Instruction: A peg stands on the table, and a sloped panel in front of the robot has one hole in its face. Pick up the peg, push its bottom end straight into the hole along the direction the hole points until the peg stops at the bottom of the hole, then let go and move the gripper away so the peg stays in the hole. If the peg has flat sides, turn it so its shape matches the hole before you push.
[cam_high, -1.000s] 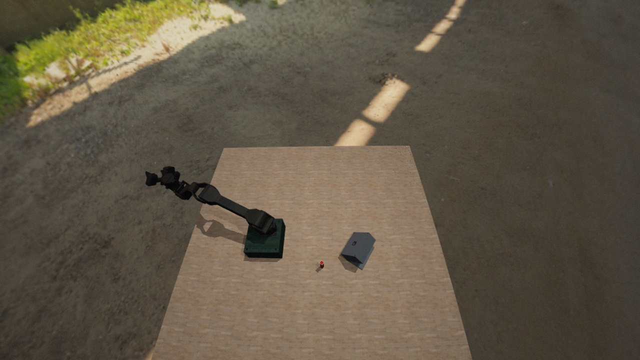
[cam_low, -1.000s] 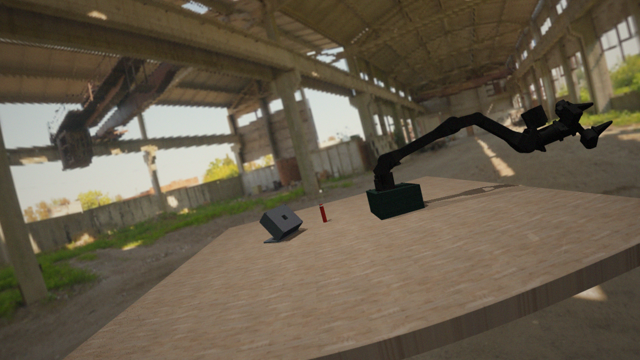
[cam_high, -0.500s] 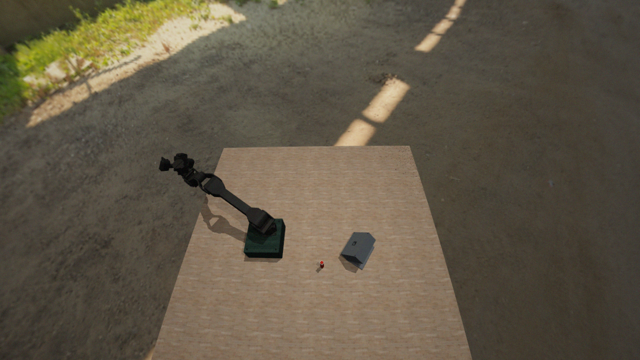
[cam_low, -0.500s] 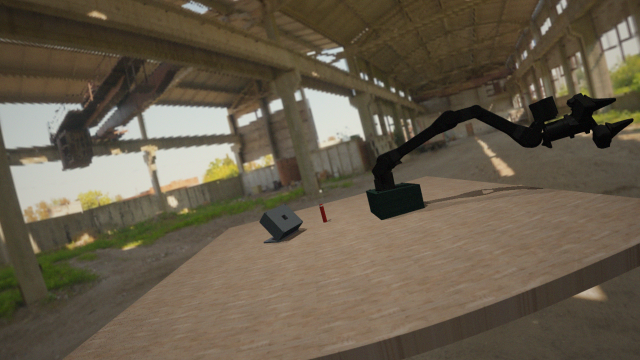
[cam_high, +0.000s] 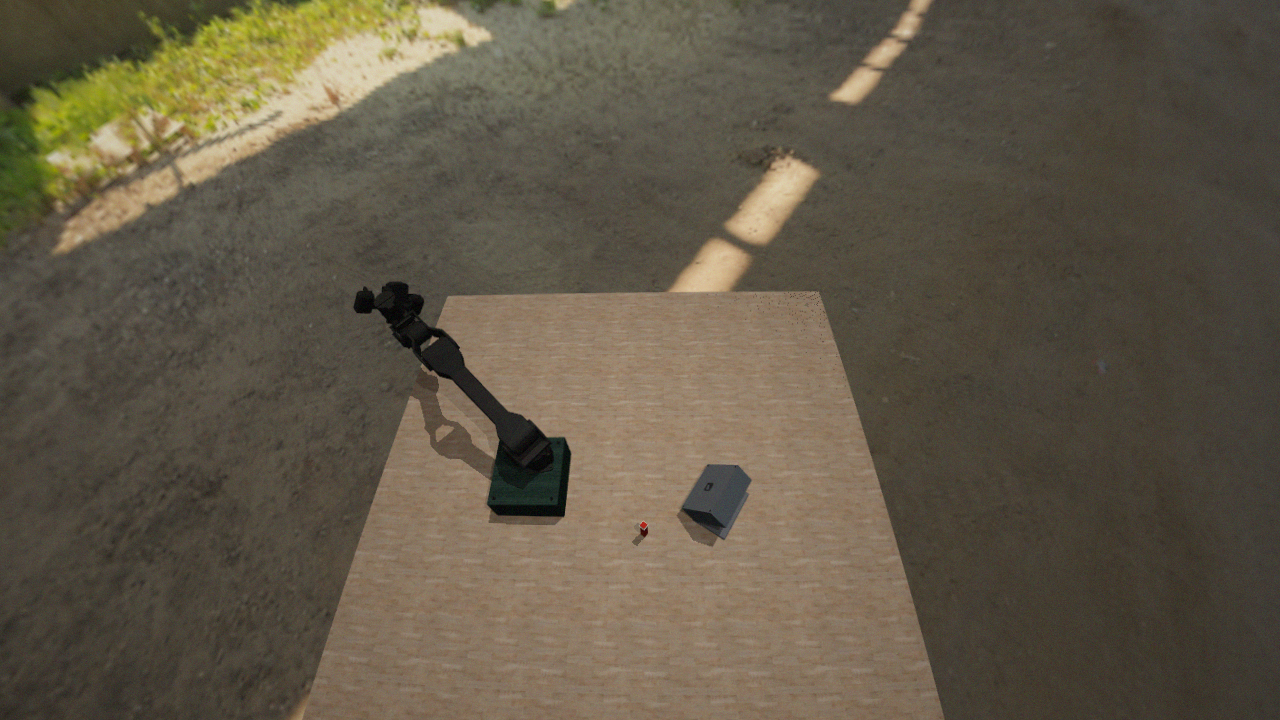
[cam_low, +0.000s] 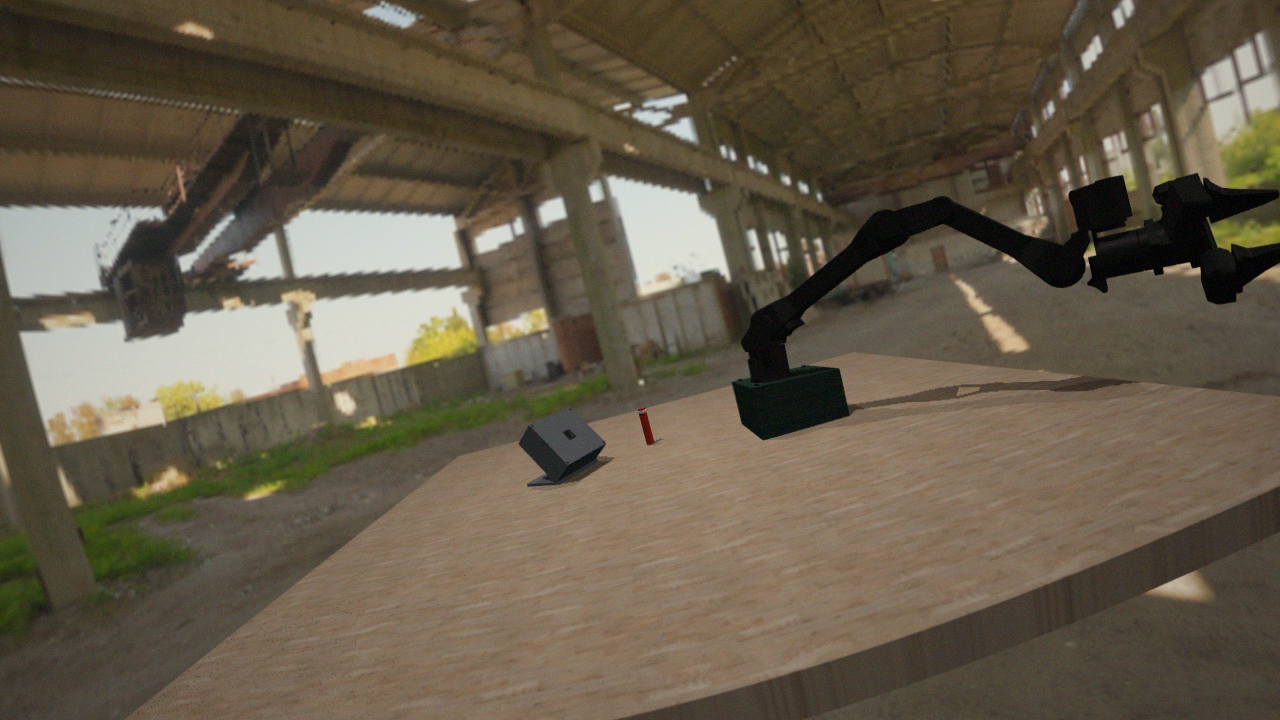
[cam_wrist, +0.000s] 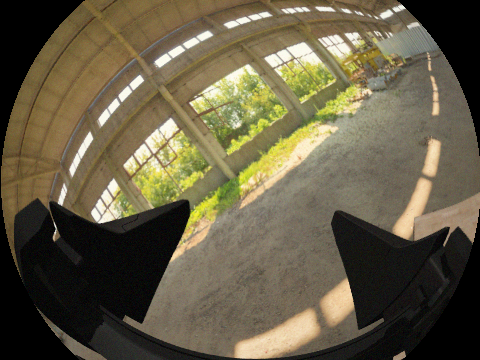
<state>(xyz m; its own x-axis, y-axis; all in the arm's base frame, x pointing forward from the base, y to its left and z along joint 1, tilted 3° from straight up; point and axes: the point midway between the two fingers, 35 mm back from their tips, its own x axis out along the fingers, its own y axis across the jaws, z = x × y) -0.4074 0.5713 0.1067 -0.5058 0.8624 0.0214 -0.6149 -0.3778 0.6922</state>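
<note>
The red peg lies 79 cm to the right of my gripper tip, 65 cm ahead of it and 13 cm below it. Round my gripper tip: grey sloped panel 83 cm ahead, 76 cm to the right, 13 cm below.
</note>
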